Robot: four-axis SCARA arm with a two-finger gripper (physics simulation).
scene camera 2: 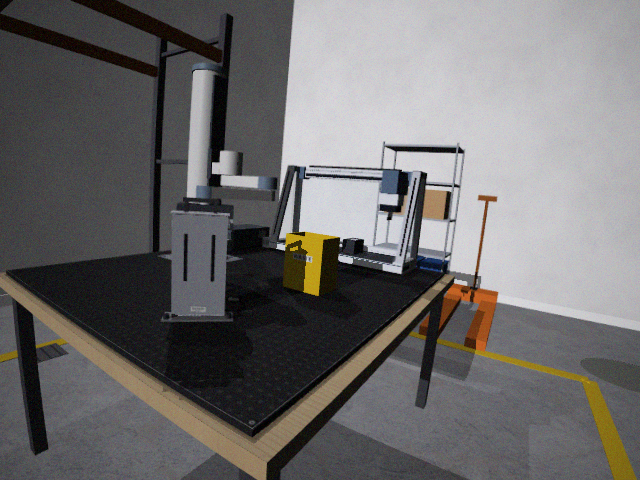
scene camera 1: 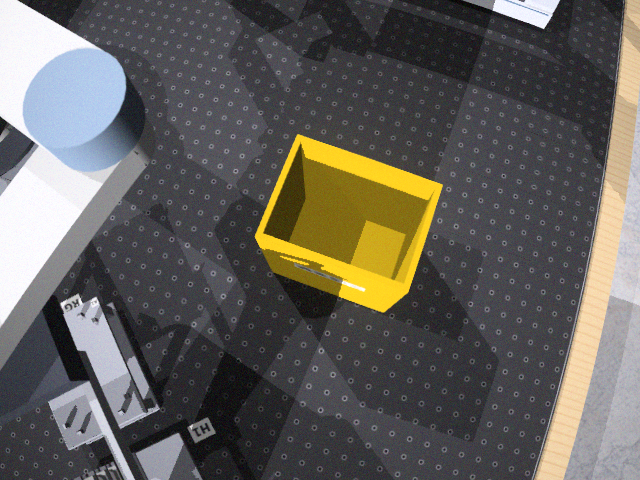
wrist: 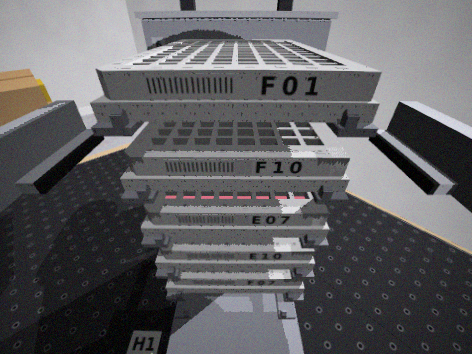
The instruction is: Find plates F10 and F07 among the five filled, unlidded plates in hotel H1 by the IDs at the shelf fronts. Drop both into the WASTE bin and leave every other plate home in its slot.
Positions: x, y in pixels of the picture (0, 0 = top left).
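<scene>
You'd find a plate F07 in the wrist view (190, 280), but in scene camera 1 it's out of frame.
</scene>
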